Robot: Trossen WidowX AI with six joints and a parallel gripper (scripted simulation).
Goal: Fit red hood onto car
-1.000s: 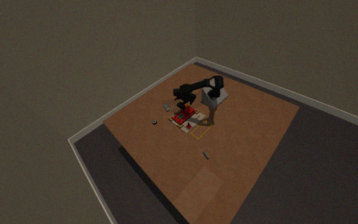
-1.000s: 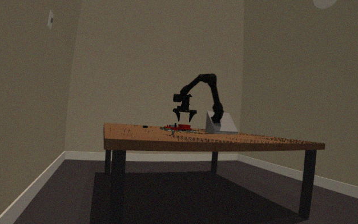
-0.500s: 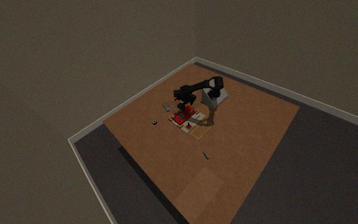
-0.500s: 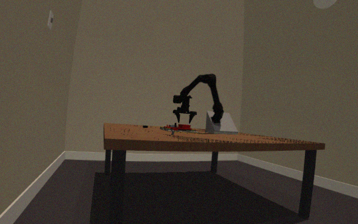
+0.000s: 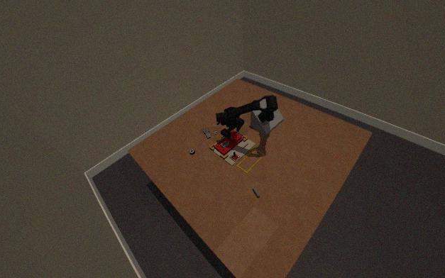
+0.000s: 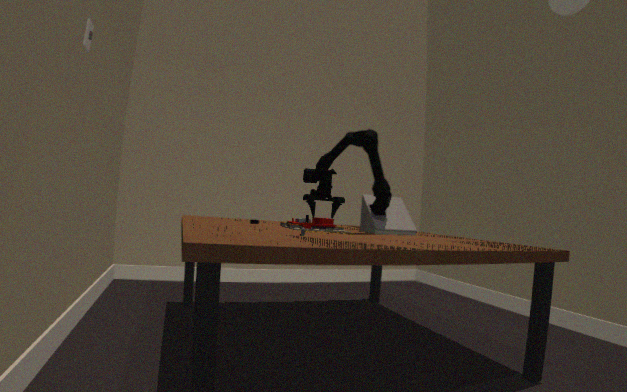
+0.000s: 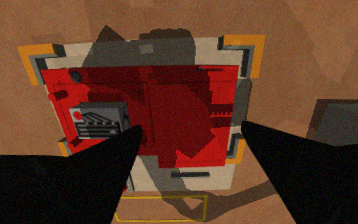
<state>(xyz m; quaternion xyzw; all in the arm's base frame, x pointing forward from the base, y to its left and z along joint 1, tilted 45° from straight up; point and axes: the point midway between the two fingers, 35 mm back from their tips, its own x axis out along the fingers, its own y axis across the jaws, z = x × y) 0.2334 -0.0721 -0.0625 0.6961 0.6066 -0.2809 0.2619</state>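
My gripper tip is 10 mm above the red hood. From my gripper tip the other things lie so: grey engine block (90 mm ahead, 30 mm below); grey jig (60 mm ahead, 20 mm to the left, 40 mm below).
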